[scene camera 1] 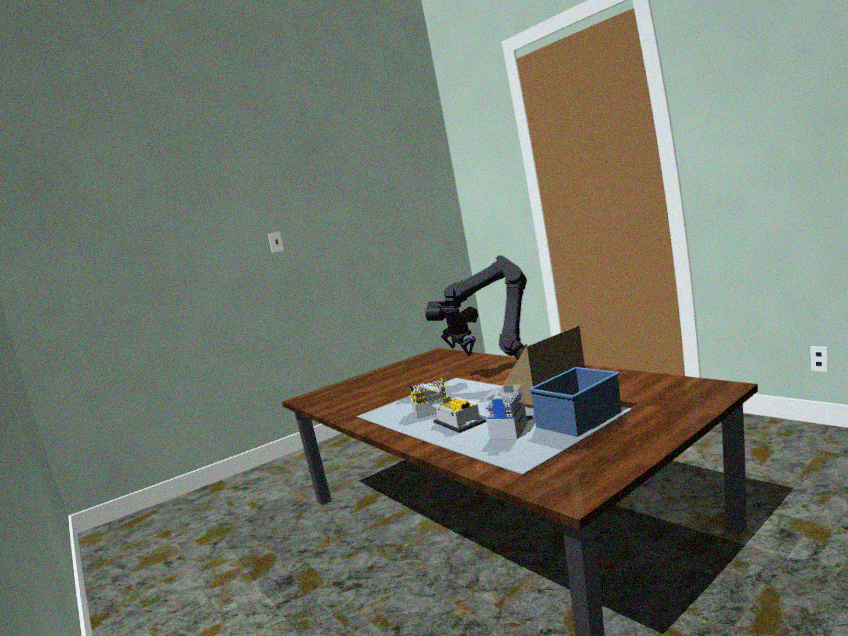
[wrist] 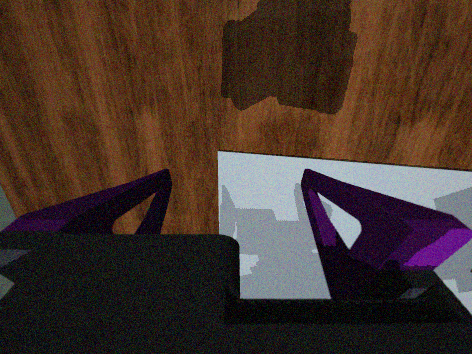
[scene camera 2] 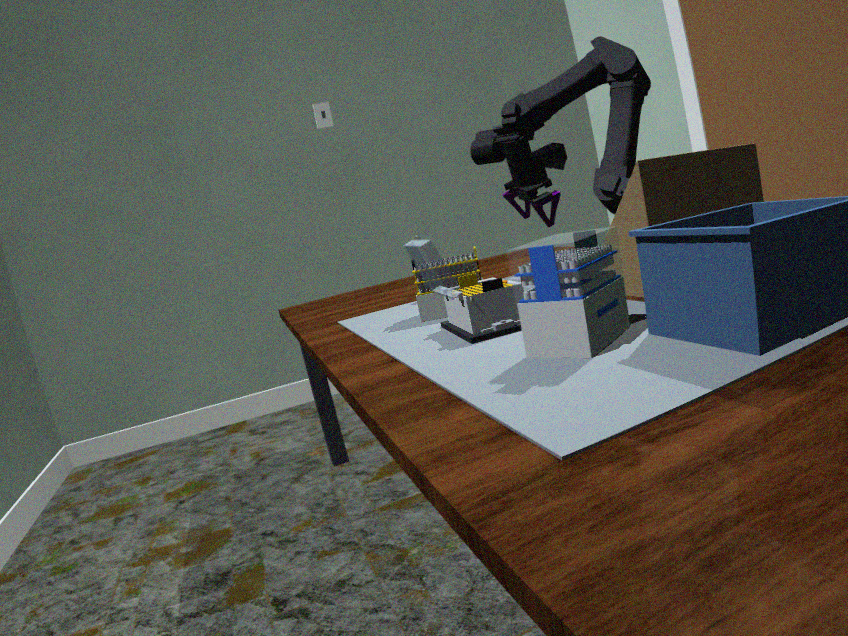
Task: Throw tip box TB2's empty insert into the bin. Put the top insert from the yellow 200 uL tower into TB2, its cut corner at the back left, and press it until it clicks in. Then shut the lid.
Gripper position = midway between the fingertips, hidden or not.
Note:
My gripper (scene camera 2: 538,221) is open and holds nothing. Further things: a blue bin (scene camera 2: 751,278), a mat (scene camera 2: 566,406) and a tip box (scene camera 2: 479,317).
My gripper is seen too in the wrist view (wrist: 236,176). The blue bin also shows in scene camera 1 (scene camera 1: 572,403). The mat is seen too in scene camera 1 (scene camera 1: 534,446) and in the wrist view (wrist: 261,205).

